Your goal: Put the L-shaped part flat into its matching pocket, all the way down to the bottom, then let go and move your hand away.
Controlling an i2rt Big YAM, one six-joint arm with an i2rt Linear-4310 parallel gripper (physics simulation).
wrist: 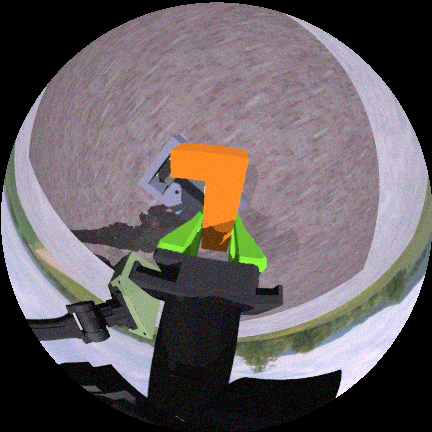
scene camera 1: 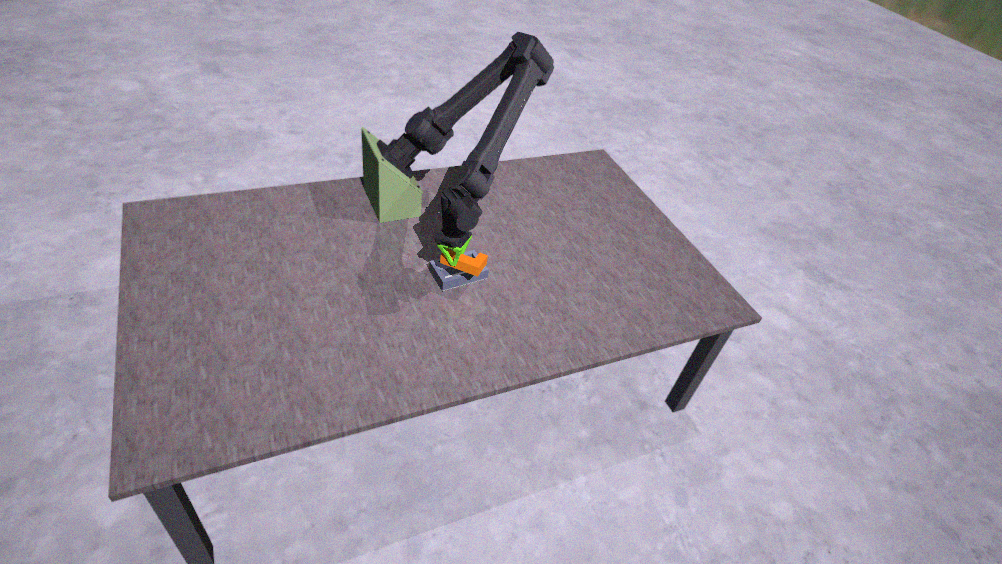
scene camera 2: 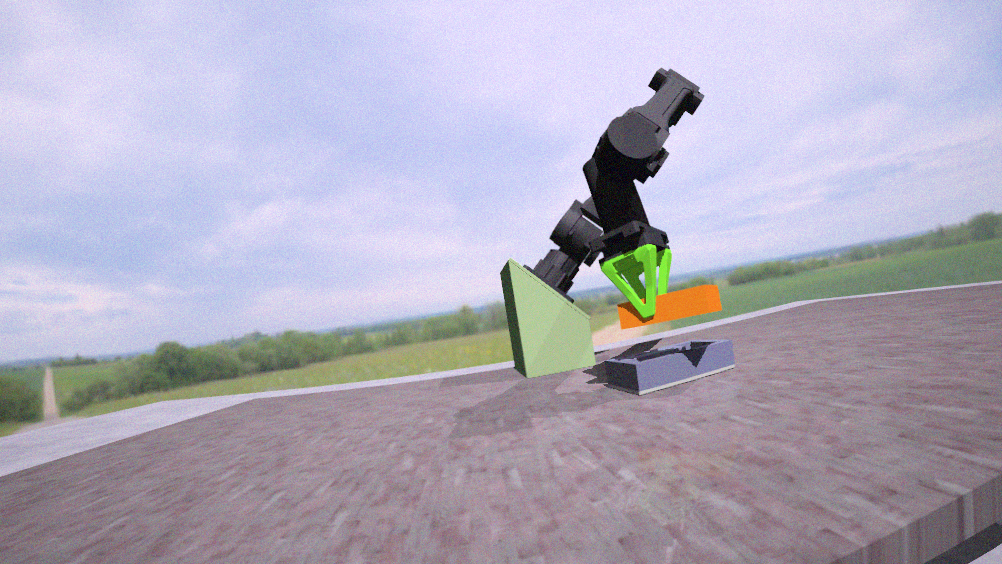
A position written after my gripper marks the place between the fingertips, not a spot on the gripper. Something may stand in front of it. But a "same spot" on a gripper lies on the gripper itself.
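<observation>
My gripper is visible in the wrist view (219,212), in scene camera 1 and in scene camera 2. On my gripper, (scene camera 1: 463,244) and (scene camera 2: 653,241) are the same spot.
</observation>
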